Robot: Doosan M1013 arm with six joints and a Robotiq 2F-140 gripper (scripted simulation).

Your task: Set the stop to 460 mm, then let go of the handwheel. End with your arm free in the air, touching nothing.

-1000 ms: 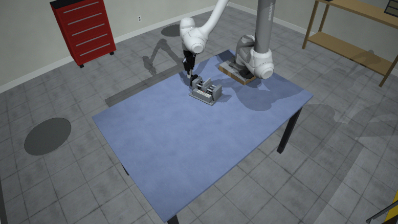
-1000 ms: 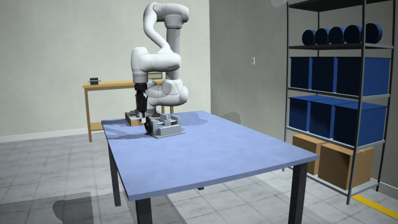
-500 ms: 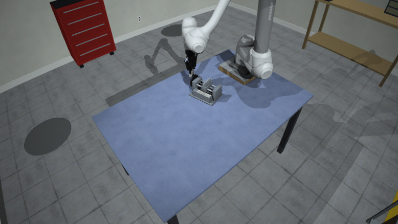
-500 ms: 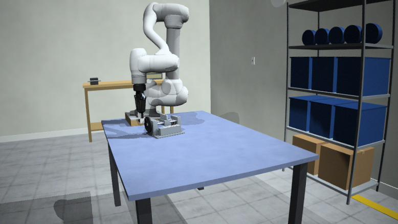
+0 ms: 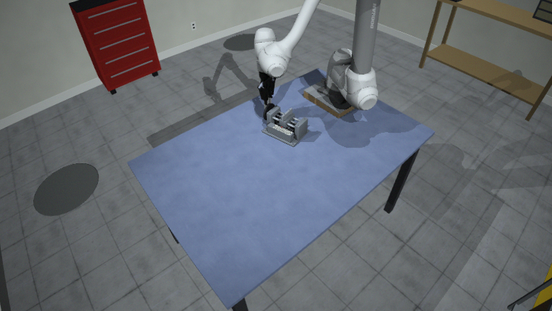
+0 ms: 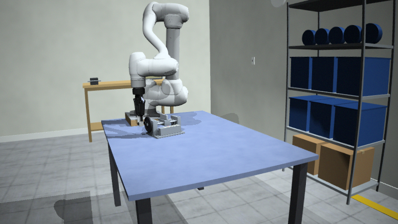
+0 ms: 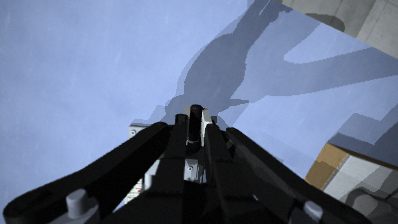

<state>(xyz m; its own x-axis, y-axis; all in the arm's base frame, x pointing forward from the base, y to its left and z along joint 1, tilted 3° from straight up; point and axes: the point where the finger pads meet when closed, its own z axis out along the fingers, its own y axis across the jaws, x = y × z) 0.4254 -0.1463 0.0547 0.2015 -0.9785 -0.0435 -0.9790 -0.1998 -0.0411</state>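
My hand is 15 cm to the right of the grey stop block, 1 cm short of it and 1 cm above it. Also, from my hand: black handwheel 2 cm to the left, 2 cm below.
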